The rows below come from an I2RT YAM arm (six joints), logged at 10 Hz.
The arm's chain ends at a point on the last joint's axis. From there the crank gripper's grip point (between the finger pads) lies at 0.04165 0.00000 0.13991 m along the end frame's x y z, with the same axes.
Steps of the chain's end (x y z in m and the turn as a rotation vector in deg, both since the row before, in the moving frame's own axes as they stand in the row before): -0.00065, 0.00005, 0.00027, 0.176, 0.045, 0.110; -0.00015, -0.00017, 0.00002, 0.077, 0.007, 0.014; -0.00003, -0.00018, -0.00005, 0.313, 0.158, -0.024; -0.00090, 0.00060, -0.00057, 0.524, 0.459, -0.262; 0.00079, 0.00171, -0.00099, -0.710, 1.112, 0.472; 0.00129, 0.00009, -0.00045, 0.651, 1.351, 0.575; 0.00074, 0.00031, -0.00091, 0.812, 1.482, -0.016; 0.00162, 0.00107, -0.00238, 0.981, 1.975, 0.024; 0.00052, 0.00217, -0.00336, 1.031, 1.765, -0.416
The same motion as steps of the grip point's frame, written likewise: -0.00054, -0.00030, 0.00024, 0.176, 0.045, 0.110; -0.00013, -0.00035, 0.00001, 0.077, 0.007, 0.014; 0.00036, -0.00096, -0.00017, 0.313, 0.158, -0.024; 0.00022, -0.00087, -0.00091, 0.524, 0.459, -0.262; 0.00349, 0.00379, -0.00184, -0.710, 1.112, 0.472; 0.00458, -0.00106, -0.00148, 0.651, 1.351, 0.575; 0.00434, -0.00168, -0.00205, 0.812, 1.482, -0.016; 0.00642, -0.00129, -0.00392, 0.981, 1.975, 0.024; 0.00480, -0.00065, -0.00473, 1.031, 1.765, -0.416
